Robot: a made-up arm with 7 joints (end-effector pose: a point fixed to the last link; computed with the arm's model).
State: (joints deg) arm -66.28 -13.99 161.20 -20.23 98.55 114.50 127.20
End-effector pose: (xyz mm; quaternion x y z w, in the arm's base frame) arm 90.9 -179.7 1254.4 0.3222 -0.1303 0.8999 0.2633
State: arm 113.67 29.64 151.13 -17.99 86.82 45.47 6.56
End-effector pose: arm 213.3 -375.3 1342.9 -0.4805 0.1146 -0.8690 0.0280
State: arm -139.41 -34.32 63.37 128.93 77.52 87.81 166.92
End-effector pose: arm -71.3 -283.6 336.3 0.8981 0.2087 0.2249 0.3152
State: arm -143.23 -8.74 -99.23 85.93 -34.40 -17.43 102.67
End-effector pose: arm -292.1 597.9 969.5 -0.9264 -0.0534 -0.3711 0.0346
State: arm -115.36 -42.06 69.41 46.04 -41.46 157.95 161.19
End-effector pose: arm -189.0 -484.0 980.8 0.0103 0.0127 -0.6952 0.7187
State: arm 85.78 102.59 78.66 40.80 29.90 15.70 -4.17
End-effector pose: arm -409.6 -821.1 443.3 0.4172 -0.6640 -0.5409 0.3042
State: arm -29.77 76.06 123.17 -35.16 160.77 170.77 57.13
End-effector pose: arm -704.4 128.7 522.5 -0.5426 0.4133 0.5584 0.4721
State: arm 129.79 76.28 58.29 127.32 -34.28 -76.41 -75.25
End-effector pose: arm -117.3 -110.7 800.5 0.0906 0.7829 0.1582 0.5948
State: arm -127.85 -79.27 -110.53 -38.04 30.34 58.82 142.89
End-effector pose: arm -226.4 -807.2 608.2 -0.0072 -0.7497 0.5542 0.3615
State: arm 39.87 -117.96 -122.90 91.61 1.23 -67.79 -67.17
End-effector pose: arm 570.1 -101.8 654.6 0.6329 -0.4944 -0.5479 0.2339
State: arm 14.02 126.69 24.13 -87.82 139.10 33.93 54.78
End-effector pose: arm -51.7 -209.3 -317.5 -0.0989 0.7818 0.2330 0.5699
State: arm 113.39 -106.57 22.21 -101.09 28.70 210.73 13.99
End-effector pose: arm 0.2 539.6 575.2 0.3364 0.8105 -0.2726 0.3944
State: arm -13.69 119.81 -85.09 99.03 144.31 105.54 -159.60
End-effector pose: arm -278.6 -412.3 496.4 0.0251 0.6647 -0.7365 0.1229
